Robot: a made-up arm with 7 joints. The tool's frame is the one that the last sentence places.
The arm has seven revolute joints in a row. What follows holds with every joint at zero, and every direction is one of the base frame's.
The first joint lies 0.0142 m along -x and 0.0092 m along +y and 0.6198 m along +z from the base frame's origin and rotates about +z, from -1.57 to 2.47 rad.
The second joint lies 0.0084 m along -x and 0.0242 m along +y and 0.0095 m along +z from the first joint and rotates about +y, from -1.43 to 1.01 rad.
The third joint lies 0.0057 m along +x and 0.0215 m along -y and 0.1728 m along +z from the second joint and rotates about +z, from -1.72 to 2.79 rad.
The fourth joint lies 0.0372 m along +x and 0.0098 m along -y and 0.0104 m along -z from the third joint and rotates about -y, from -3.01 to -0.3 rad.
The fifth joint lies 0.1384 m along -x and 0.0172 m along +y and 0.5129 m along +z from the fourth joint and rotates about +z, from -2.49 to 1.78 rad.
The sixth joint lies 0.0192 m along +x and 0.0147 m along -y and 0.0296 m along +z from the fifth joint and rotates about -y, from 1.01 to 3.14 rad.
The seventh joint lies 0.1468 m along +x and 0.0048 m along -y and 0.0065 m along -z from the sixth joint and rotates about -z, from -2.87 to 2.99 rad.
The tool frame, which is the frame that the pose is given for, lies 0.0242 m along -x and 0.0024 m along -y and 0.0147 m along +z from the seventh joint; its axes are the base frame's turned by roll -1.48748, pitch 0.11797 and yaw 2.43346 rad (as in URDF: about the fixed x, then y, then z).
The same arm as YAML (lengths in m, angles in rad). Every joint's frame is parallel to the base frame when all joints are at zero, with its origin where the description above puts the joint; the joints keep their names.
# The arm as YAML. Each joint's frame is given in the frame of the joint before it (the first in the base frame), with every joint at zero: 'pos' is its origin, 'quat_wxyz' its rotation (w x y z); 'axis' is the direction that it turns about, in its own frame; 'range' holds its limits. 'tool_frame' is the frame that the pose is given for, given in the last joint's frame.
length_unit: m
angle_unit: rad
joints:
  - joint: joint 1
    pos: [-0.0142, 0.0092, 0.6198]
    quat_wxyz: [1.0, 0.0, 0.0, 0.0]
    axis: [0.0, 0.0, 1.0]
    range: [-1.57, 2.47]
  - joint: joint 2
    pos: [-0.0084, 0.0242, 0.0095]
    quat_wxyz: [1.0, 0.0, 0.0, 0.0]
    axis: [0.0, 1.0, 0.0]
    range: [-1.43, 1.01]
  - joint: joint 3
    pos: [0.0057, -0.0215, 0.1728]
    quat_wxyz: [1.0, 0.0, 0.0, 0.0]
    axis: [0.0, 0.0, 1.0]
    range: [-1.72, 2.79]
  - joint: joint 4
    pos: [0.0372, -0.0098, -0.0104]
    quat_wxyz: [1.0, 0.0, 0.0, 0.0]
    axis: [0.0, -1.0, 0.0]
    range: [-3.01, -0.3]
  - joint: joint 5
    pos: [-0.1384, 0.0172, 0.5129]
    quat_wxyz: [1.0, 0.0, 0.0, 0.0]
    axis: [0.0, 0.0, 1.0]
    range: [-2.49, 1.78]
  - joint: joint 6
    pos: [0.0192, -0.0147, 0.0296]
    quat_wxyz: [1.0, 0.0, 0.0, 0.0]
    axis: [0.0, -1.0, 0.0]
    range: [1.01, 3.14]
  - joint: joint 7
    pos: [0.1468, -0.0048, -0.0065]
    quat_wxyz: [1.0, 0.0, 0.0, 0.0]
    axis: [0.0, 0.0, -1.0]
    range: [-2.87, 2.99]
tool_frame:
  pos: [-0.0242, -0.0024, 0.0147]
  quat_wxyz: [0.217281, -0.275027, -0.618902, 0.702929]

